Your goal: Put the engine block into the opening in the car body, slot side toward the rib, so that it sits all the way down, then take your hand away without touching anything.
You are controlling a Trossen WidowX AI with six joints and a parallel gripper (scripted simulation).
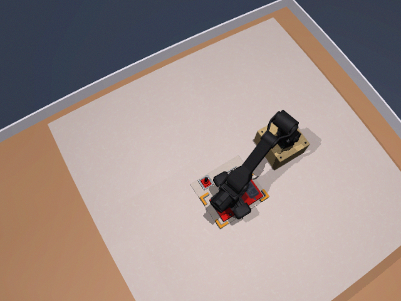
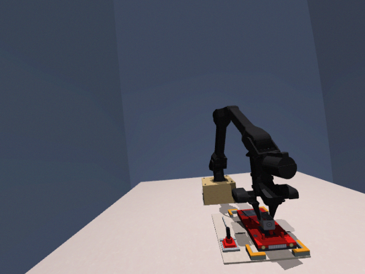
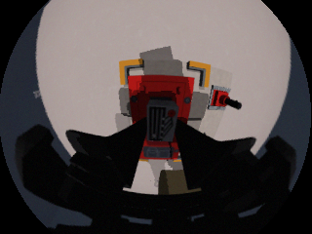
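Right now my gripper tip is 1 cm above the grey engine block.
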